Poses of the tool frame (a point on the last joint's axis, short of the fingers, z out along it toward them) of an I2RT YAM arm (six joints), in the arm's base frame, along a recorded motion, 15 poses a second.
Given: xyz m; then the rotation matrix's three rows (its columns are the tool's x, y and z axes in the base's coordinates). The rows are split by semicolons.
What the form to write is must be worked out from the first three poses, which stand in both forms.
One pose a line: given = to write
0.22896 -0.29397 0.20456; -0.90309 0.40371 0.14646; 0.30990 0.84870 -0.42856; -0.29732 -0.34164 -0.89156 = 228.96 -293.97 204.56; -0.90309 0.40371 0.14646; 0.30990 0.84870 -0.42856; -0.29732 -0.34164 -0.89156
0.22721 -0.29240 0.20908; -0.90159 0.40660 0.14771; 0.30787 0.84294 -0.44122; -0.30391 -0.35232 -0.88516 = 227.21 -292.40 209.08; -0.90159 0.40660 0.14771; 0.30787 0.84294 -0.44122; -0.30391 -0.35232 -0.88516
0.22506 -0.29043 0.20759; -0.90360 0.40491 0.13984; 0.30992 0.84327 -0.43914; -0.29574 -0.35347 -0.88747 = 225.06 -290.43 207.59; -0.90360 0.40491 0.13984; 0.30992 0.84327 -0.43914; -0.29574 -0.35347 -0.88747
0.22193 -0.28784 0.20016; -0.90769 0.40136 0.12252; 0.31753 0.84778 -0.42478; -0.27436 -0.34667 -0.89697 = 221.93 -287.84 200.16; -0.90769 0.40136 0.12252; 0.31753 0.84778 -0.42478; -0.27436 -0.34667 -0.89697
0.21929 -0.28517 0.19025; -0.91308 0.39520 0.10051; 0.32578 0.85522 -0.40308; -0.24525 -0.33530 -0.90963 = 219.29 -285.17 190.25; -0.91308 0.39520 0.10051; 0.32578 0.85522 -0.40308; -0.24525 -0.33530 -0.90963
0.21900 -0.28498 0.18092; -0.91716 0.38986 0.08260; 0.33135 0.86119 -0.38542; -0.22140 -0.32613 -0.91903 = 219.00 -284.98 180.92; -0.91716 0.38986 0.08260; 0.33135 0.86119 -0.38542; -0.22140 -0.32613 -0.91903
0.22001 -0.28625 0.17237; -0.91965 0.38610 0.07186; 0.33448 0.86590 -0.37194; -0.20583 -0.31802 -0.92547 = 220.01 -286.25 172.37; -0.91965 0.38610 0.07186; 0.33448 0.86590 -0.37194; -0.20583 -0.31802 -0.92547
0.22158 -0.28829 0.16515; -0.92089 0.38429 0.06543; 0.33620 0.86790 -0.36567; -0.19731 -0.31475 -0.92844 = 221.58 -288.29 165.15; -0.92089 0.38429 0.06543; 0.33620 0.86790 -0.36567; -0.19731 -0.31475 -0.92844
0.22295 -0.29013 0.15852; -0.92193 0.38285 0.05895; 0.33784 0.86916 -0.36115; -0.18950 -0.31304 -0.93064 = 222.95 -290.13 158.52; -0.92193 0.38285 0.05895; 0.33784 0.86916 -0.36115; -0.18950 -0.31304 -0.93064
